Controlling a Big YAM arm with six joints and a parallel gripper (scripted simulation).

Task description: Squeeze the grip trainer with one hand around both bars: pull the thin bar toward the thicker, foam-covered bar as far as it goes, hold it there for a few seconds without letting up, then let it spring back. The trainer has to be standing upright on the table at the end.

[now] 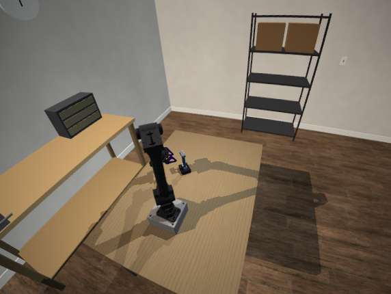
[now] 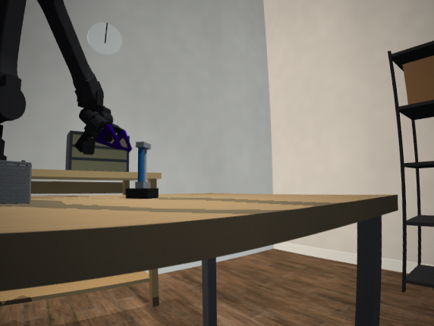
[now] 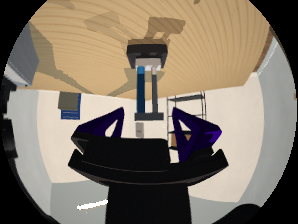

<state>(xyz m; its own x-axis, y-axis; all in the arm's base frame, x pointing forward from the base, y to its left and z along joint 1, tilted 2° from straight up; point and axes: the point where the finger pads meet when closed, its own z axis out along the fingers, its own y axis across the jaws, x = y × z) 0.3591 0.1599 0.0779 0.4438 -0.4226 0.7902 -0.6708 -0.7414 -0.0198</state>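
My hand is 6 cm short of the thin grey bar, 6 cm above it and 3 cm to the left of it. The rest, counted from my hand: grip trainer (7 cm below, 5 cm ahead, 4 cm to the right).
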